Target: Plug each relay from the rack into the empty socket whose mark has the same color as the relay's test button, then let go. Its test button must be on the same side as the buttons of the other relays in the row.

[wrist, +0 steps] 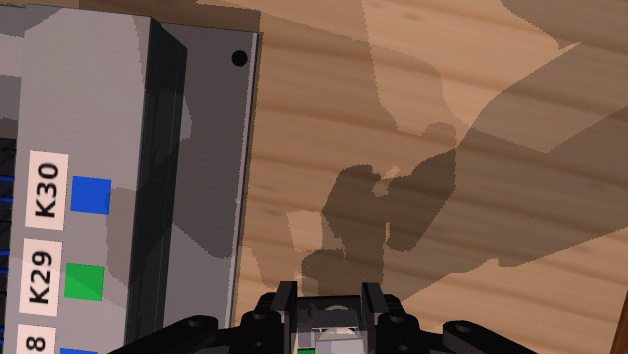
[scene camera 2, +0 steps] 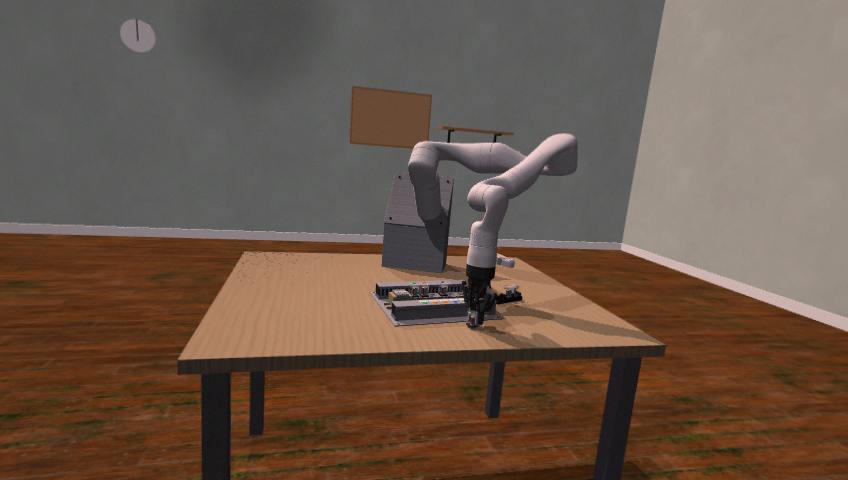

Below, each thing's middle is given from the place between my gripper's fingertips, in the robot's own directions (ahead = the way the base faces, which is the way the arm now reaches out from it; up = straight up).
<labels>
Right now my hand is 18 cm past the grey panel (wrist: 217, 104), 1 cm to the left of it and 1 cm above it.
</labels>
